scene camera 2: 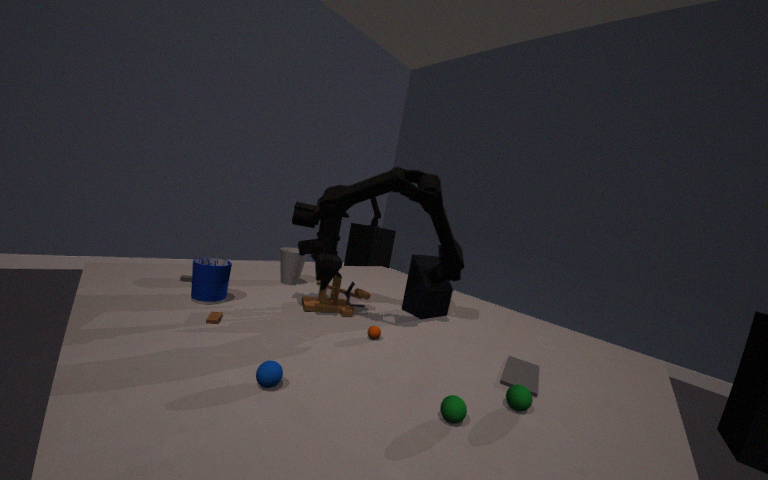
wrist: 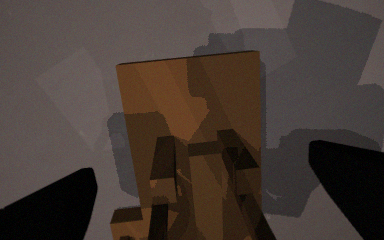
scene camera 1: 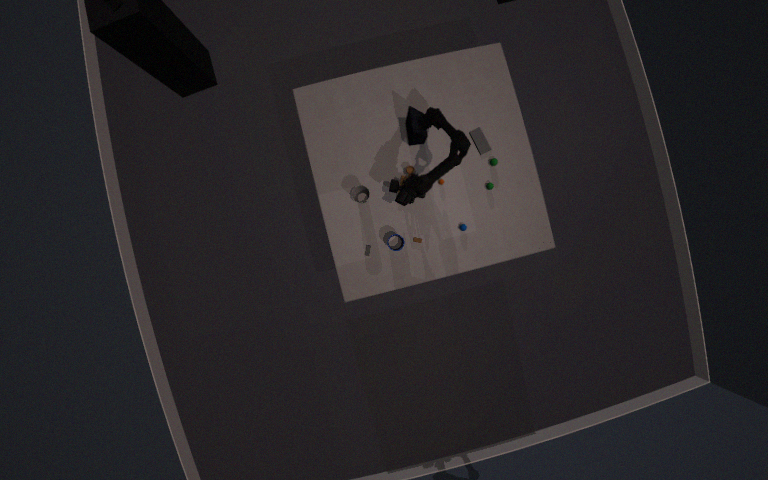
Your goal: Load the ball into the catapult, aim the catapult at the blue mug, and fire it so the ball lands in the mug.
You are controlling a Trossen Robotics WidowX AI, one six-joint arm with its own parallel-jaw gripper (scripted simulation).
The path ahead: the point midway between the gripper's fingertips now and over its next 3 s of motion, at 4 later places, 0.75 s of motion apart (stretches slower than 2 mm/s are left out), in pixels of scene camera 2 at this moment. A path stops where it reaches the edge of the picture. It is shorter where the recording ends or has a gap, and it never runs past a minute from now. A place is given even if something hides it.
My gripper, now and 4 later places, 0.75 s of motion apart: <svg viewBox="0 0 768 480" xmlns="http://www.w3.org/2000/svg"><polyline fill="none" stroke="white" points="320,284 318,296 320,281 319,293 321,277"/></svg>
